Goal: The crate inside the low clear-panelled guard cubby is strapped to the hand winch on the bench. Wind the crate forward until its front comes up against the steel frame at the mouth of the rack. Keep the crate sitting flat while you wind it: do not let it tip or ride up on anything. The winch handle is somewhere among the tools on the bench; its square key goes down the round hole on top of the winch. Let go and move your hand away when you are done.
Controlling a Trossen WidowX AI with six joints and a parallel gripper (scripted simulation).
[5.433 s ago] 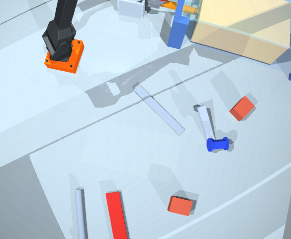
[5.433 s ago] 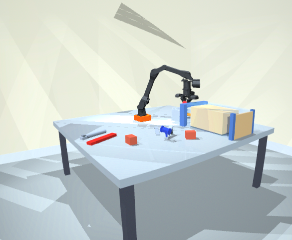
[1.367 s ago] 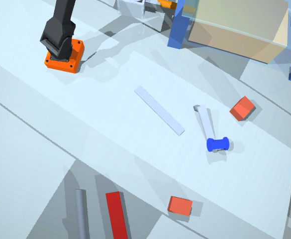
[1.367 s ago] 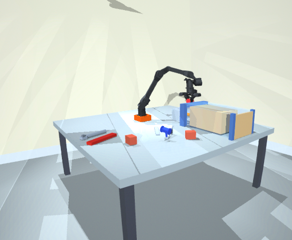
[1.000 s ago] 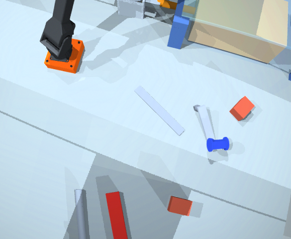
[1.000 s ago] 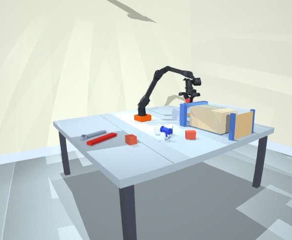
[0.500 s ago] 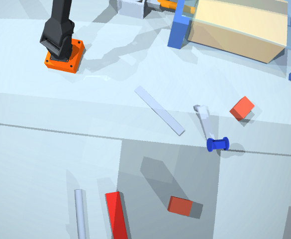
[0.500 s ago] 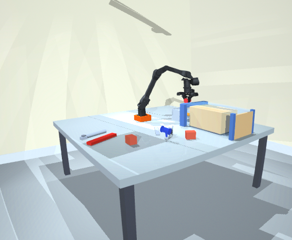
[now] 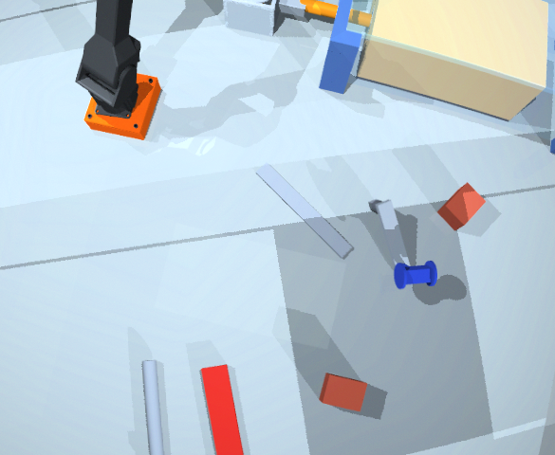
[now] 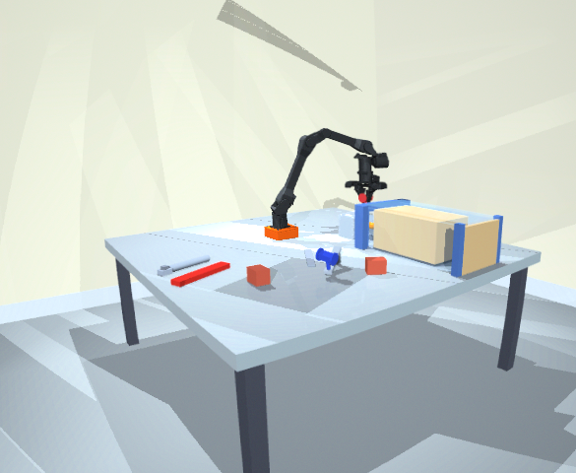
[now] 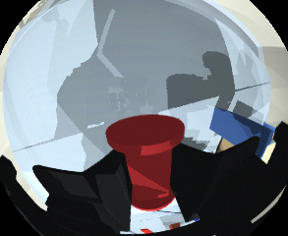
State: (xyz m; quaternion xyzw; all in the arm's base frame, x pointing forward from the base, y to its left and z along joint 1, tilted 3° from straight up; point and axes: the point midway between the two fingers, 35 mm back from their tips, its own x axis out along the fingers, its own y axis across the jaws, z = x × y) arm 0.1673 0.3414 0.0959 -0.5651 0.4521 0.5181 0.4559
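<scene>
My gripper tip is now 4 cm to the left of the grey crank handle, 1 cm short of it and 1 cm above it. Round my gripper tip: red knob (2 cm above); then round winch (11 cm to the right, 8 cm below, 1 cm ahead); then blue steel frame (18 cm ahead, 11 cm to the right, 1 cm below).
</scene>
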